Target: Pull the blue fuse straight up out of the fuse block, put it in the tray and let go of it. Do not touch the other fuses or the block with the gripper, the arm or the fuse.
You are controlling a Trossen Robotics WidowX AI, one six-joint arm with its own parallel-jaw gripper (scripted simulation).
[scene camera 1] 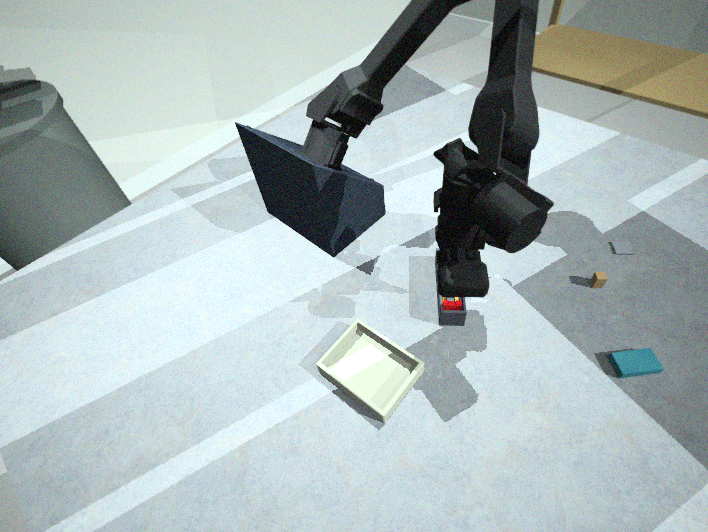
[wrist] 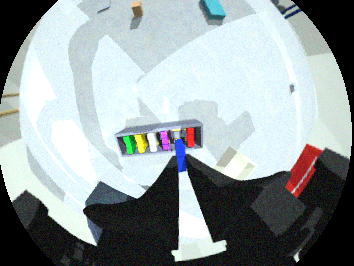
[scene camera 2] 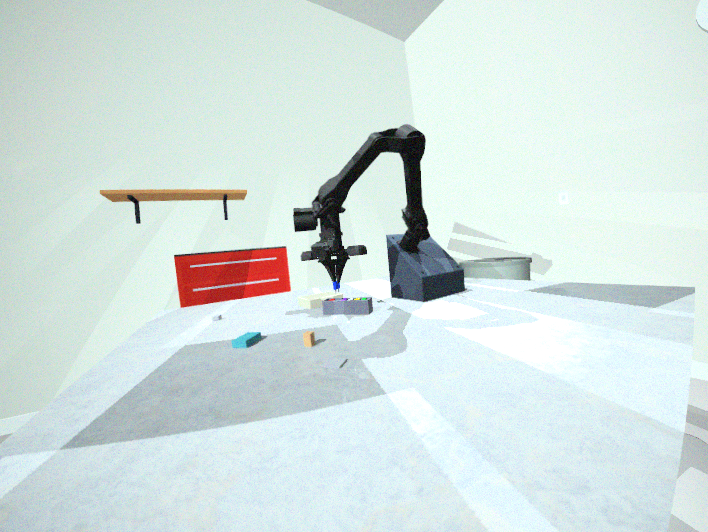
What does my gripper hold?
A blue fuse.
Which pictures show my gripper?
Scene camera 1, the wrist view and scene camera 2: all of them.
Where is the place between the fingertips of my gripper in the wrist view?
180, 158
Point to a pale tray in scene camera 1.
377, 373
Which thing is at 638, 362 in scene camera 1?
A teal block.
